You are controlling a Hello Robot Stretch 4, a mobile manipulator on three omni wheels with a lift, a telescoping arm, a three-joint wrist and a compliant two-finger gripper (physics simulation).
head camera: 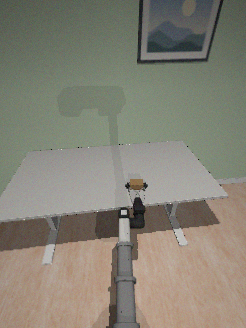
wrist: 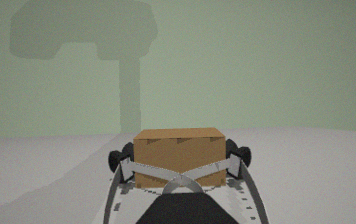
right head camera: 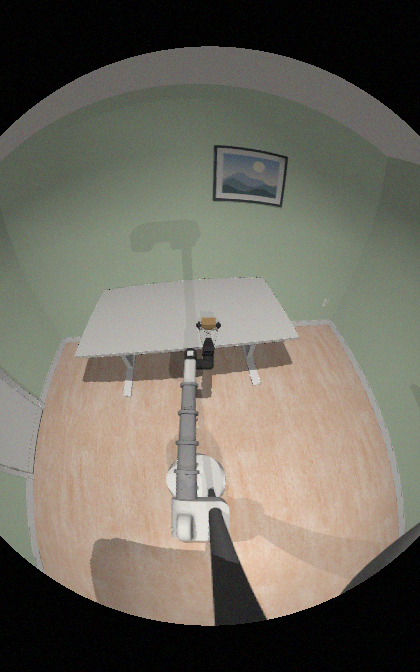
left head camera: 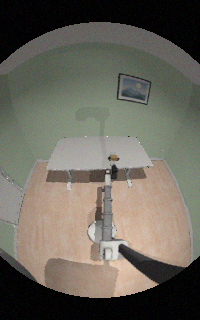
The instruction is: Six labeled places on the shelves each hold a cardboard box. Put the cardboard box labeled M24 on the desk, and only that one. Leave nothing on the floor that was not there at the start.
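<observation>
A brown cardboard box (head camera: 136, 183) (left head camera: 114, 157) (right head camera: 208, 322) (wrist: 180, 155) is between the fingertips of my gripper (head camera: 136, 185) (right head camera: 208, 325) (wrist: 180, 154), which is shut on it, one dark pad against each side. The box is over the right half of the white desk (head camera: 75, 180) (left head camera: 75, 152) (right head camera: 140, 320) (wrist: 305, 175), inward from the front edge. It is low, near the desk top; whether its underside touches is hard to tell. No label reads on the faces that show. The shelves and the other boxes do not show.
The telescoping arm (head camera: 125, 270) (right head camera: 187, 425) reaches across the floor to the desk's front edge. A green wall with a framed picture (head camera: 180, 30) (right head camera: 250, 175) is behind the desk. A pale grey panel (right head camera: 17, 430) stands at the far left.
</observation>
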